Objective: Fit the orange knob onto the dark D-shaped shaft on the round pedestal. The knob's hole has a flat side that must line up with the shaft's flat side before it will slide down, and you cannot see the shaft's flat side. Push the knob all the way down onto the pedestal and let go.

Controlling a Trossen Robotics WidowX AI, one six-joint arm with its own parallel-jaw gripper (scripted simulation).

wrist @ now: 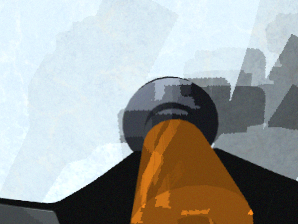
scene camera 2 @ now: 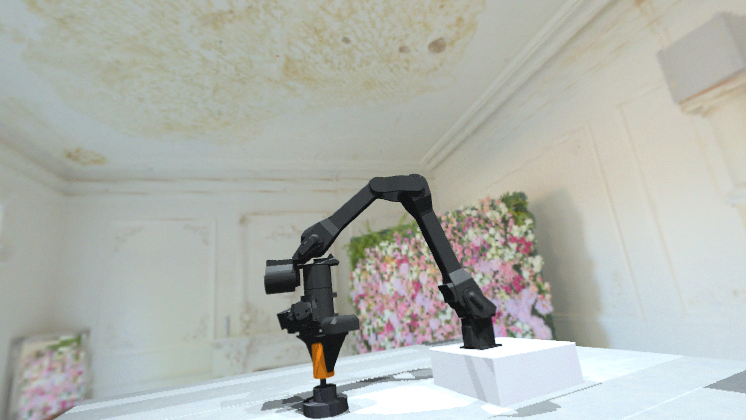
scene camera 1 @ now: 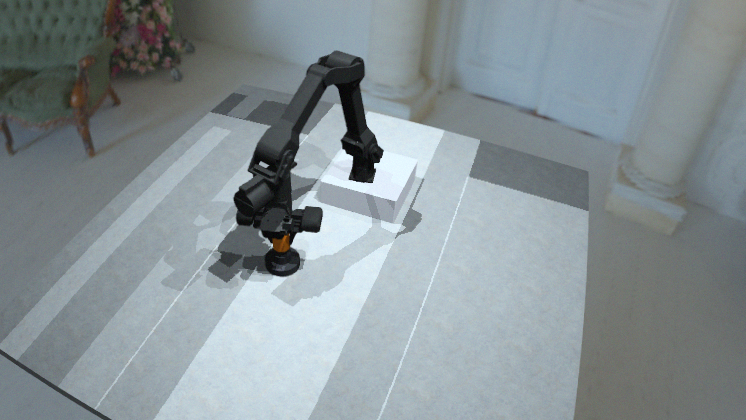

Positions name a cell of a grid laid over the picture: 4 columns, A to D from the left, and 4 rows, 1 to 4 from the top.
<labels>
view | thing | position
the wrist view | my gripper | C3
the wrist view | pedestal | C2
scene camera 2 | my gripper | B4
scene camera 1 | my gripper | B3
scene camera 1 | pedestal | B3
</labels>
